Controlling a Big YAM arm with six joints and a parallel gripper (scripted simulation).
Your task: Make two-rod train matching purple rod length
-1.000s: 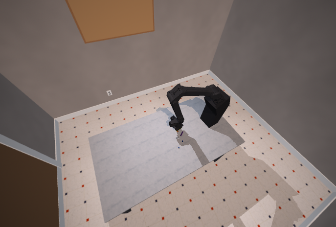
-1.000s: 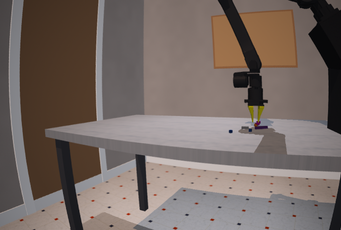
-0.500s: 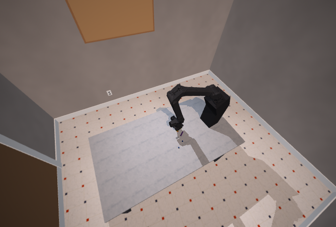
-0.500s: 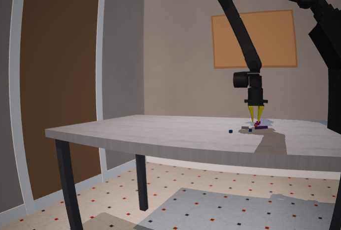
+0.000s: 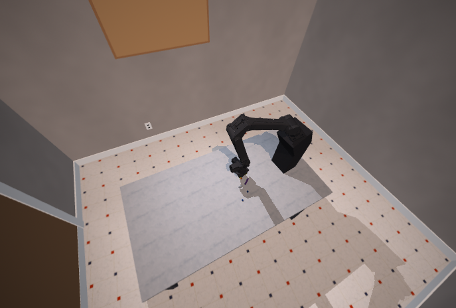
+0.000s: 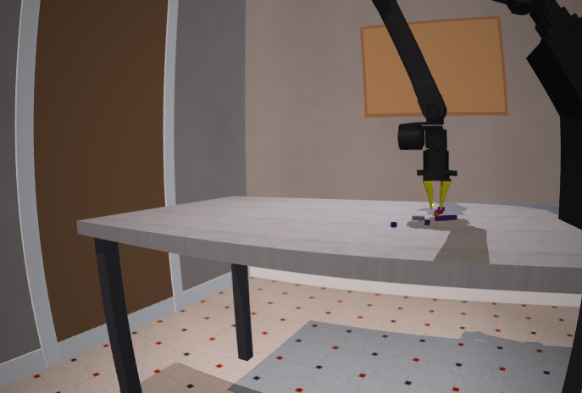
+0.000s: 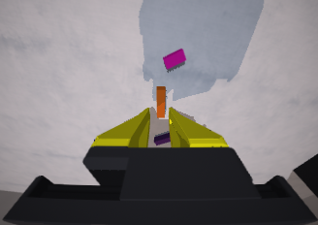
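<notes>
Right now the orange rod is 20 mm below my hand. Round my hand: grey rod 80 mm to the left, 30 mm ahead, 20 mm below; then purple rod 50 mm to the left, 40 mm behind, 20 mm below.
</notes>
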